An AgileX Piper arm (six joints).
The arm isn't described. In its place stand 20 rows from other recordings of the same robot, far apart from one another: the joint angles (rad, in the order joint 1, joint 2, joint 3, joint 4, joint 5, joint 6), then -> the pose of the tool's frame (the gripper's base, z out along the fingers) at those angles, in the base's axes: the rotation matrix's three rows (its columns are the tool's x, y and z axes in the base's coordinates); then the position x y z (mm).
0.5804, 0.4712, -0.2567, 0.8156, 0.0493, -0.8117 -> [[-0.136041 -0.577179 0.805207], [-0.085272 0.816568 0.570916], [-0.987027 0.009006 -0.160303]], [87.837 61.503 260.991]
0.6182, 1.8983, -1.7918, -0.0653, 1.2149, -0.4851 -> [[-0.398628 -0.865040 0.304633], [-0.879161 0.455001 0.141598], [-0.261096 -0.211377 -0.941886]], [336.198 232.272 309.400]
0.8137, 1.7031, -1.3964, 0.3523, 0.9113, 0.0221 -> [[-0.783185 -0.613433 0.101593], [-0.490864 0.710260 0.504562], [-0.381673 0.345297 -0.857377]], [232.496 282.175 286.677]
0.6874, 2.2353, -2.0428, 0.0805, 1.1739, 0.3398 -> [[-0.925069 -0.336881 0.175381], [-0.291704 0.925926 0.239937], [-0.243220 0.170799 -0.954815]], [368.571 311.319 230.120]
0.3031, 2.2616, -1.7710, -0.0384, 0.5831, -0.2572 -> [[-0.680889 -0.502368 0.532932], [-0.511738 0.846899 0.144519], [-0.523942 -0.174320 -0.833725]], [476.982 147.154 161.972]
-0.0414, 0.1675, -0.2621, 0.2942, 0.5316, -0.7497 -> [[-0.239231 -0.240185 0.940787], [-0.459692 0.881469 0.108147], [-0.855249 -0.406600 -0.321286]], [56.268 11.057 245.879]
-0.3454, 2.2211, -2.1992, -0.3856, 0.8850, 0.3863 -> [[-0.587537 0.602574 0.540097], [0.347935 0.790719 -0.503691], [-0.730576 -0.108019 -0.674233]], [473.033 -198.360 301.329]
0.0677, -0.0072, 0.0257, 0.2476, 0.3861, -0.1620 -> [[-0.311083 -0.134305 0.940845], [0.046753 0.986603 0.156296], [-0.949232 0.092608 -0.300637]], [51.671 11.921 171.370]
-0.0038, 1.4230, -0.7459, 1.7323, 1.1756, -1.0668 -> [[-0.833280 -0.375311 0.405940], [0.327480 0.256504 0.909375], [-0.445423 0.890700 -0.090833]], [254.150 81.928 278.527]
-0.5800, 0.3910, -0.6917, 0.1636, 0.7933, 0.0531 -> [[-0.243893 0.502829 0.829265], [0.358794 0.841198 -0.404541], [-0.900990 0.198871 -0.385574]], [56.587 -24.446 346.438]
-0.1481, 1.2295, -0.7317, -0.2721, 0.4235, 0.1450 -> [[-0.742360 0.144815 0.654164], [0.006347 0.977838 -0.209265], [-0.669972 -0.151198 -0.726827]], [238.103 -45.685 255.966]
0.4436, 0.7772, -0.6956, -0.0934, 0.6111, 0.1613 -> [[-0.543621 -0.344010 0.765593], [-0.164757 0.938138 0.304553], [-0.823002 0.039424 -0.566669]], [138.661 60.498 320.395]
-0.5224, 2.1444, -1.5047, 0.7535, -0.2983, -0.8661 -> [[-0.367833 0.609534 0.702259], [0.059539 0.769093 -0.636357], [-0.927984 -0.192261 -0.319189]], [419.798 -262.815 197.318]
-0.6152, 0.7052, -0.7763, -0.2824, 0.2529, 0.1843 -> [[-0.125607 0.623718 0.771491], [-0.020496 0.775853 -0.630581], [-0.991868 -0.095018 -0.084668]], [114.416 -88.626 388.988]
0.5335, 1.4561, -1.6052, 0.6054, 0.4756, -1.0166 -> [[0.193560 -0.699834 0.687581], [-0.388502 0.588870 0.708731], [-0.900889 -0.404308 -0.157905]], [273.246 188.926 473.673]
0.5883, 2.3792, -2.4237, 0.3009, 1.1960, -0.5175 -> [[-0.407857 -0.879299 0.245938], [-0.726697 0.475694 0.495608], [-0.552779 0.023414 -0.832999]], [418.849 309.583 269.035]
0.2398, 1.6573, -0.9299, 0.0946, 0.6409, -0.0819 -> [[-0.928778 -0.258484 0.265628], [-0.233249 0.964595 0.123090], [-0.288040 0.052365 -0.956186]], [293.342 77.014 181.841]
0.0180, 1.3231, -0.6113, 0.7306, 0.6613, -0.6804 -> [[-0.898712 -0.242660 0.365284], [-0.075358 0.906021 0.416470], [-0.432016 0.346760 -0.832538]], [217.676 41.219 201.692]
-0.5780, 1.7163, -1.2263, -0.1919, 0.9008, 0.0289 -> [[-0.854750 0.498610 0.144189], [0.450084 0.850378 -0.272545], [-0.258509 -0.168061 -0.951277]], [279.844 -198.789 232.185]
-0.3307, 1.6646, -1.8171, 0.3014, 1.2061, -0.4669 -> [[-0.777046 -0.119104 0.618072], [-0.087726 0.992843 0.081033], [-0.623300 0.008746 -0.781934]], [343.072 -91.096 410.275]
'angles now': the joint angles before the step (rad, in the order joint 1, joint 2, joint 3, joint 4, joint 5, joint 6). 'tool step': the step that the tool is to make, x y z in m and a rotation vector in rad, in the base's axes. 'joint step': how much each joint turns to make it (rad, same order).
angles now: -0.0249, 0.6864, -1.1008, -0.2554, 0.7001, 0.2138
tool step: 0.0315, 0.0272, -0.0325, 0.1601, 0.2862, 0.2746
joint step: 0.0007, 0.1066, 0.0177, 0.4459, 0.1615, -0.2660
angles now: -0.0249, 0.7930, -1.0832, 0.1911, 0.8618, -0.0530
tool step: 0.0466, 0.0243, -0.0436, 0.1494, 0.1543, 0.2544
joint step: 0.0003, 0.1606, 0.0931, 0.4041, -0.0064, -0.3036
